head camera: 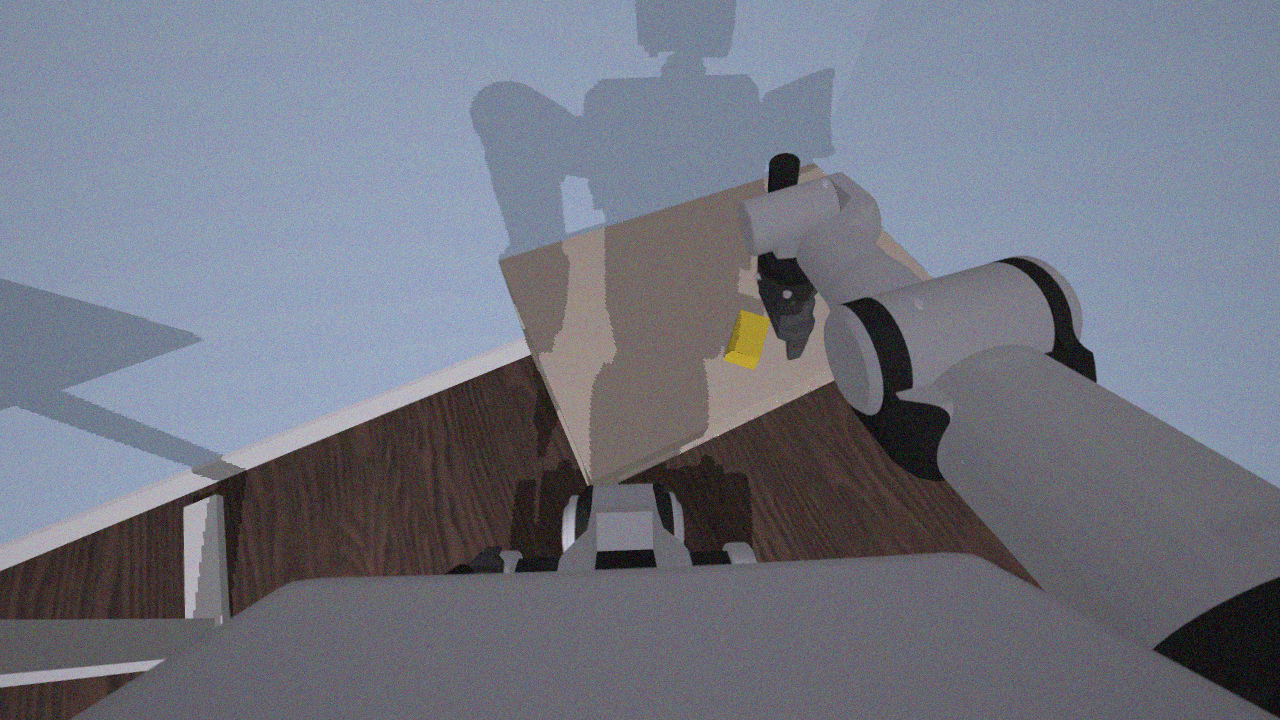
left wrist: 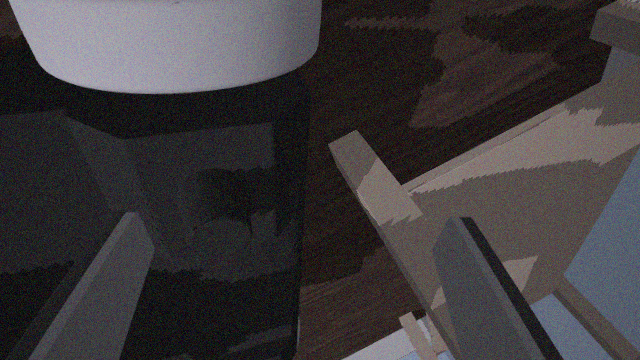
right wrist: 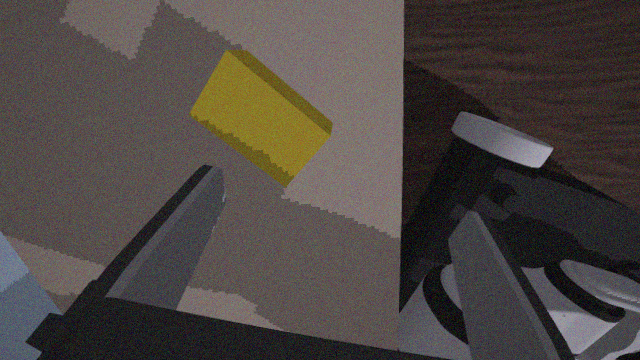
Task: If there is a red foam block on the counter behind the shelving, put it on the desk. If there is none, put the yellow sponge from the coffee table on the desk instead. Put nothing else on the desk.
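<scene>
The yellow sponge lies flat on the tan coffee table, near its right part in the head view. My right gripper is open and empty, above the table. In the right wrist view the sponge lies beyond the left fingertip, not between the fingers; the other finger is past the table's edge, over my base. My left gripper is open and empty, low beside my body, with the table's corner and a leg behind its right finger. No red foam block, counter or desk shows.
Dark wood floor lies around the near side of the table. A pale upright piece stands at the left. My black base with its white part is close to the left gripper.
</scene>
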